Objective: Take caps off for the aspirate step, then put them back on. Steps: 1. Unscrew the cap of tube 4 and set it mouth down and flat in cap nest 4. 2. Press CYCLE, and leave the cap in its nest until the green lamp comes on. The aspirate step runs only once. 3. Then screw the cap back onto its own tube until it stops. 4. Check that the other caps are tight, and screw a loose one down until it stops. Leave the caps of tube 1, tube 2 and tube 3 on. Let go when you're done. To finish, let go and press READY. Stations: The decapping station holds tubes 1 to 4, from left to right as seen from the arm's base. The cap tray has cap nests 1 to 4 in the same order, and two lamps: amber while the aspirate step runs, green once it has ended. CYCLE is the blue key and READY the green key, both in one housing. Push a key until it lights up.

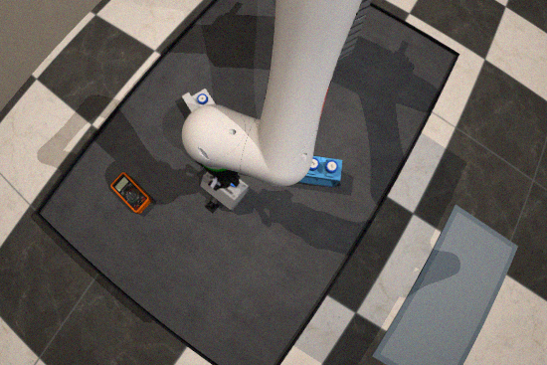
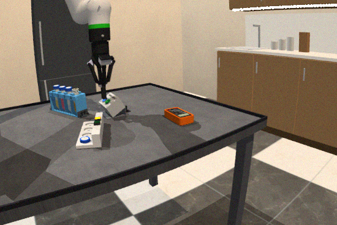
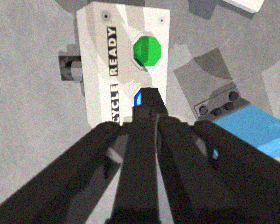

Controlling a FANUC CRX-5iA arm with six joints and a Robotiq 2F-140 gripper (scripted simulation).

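My hand is 40 mm above the blue key. Also, from my hand: grey key housing: 50 mm below, 20 mm to the right, 20 mm ahead; then green key: 40 mm to the right, 30 mm below, 10 mm behind; then cap 2: 180 mm to the left, 140 mm behind, 10 mm above.
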